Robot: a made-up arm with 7 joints.
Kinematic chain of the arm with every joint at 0, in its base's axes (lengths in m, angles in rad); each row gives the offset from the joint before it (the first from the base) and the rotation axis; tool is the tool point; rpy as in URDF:
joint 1: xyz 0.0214 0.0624 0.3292 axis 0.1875 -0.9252 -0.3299
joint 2: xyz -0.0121 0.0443 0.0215 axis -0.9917 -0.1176 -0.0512
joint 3: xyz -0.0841 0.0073 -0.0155 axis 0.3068 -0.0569 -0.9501
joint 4: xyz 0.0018 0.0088 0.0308 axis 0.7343 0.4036 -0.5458
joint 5: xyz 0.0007 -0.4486 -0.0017 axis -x
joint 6: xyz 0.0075 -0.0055 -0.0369 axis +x
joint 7: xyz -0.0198 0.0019 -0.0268 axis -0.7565 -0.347 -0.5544
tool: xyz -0.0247 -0.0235 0.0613 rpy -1.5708 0 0
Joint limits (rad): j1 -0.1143..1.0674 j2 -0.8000..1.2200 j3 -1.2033..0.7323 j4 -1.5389..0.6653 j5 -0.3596..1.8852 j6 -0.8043..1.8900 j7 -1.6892..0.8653
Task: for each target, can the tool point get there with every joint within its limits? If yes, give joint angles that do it. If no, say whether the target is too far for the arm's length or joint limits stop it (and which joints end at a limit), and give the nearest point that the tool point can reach.
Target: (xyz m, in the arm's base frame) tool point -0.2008 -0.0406 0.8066
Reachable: yes | joints 0.2984 0.5428 0.2272 -0.9773 1.1681 1.4057 -0.1914
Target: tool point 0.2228 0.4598 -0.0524
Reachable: no: joint limits stop it (at a limit: joint 1, joint 2, joint 4, joint 7) | nearest point 0.0614 0.3765 -0.0902 | short by 0.185 m
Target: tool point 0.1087 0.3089 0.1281
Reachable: no: joint limits stop it (at a limit: joint 1, joint 2, joint 4, joint 5, joint 7) | nearest point 0.0316 0.3318 -0.0273 | short by 0.175 m
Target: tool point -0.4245 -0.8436 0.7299
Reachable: no: too far | nearest point -0.2352 -0.3853 0.5471 | short by 0.528 m
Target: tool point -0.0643 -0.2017 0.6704
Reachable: yes | joints 0.4507 0.3606 -0.4346 -0.2858 1.5202 0.9674 -0.0744
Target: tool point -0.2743 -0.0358 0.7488
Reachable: yes | joints 0.7071 0.4991 0.0427 -1.0234 0.4929 0.5765 -0.8212
